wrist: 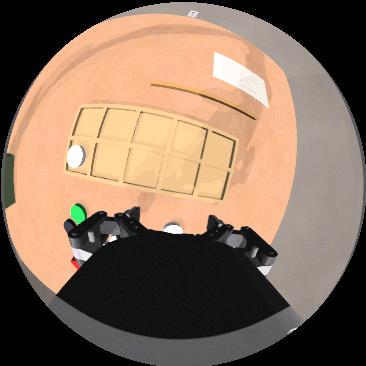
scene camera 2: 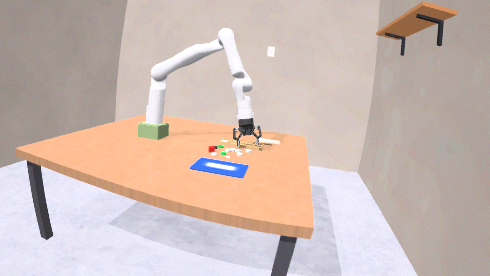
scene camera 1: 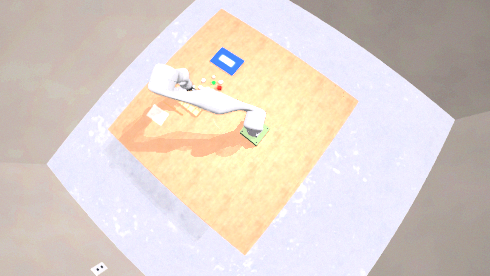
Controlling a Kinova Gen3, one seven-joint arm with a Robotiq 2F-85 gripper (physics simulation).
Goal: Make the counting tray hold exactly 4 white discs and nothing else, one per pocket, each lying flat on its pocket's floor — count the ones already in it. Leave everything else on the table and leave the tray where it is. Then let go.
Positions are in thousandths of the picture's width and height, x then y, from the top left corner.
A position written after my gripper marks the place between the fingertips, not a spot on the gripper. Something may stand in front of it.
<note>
My gripper (wrist: 474,597) is open, holding nothing. Also in view: a wooden counting tray (wrist: 387,406).
</note>
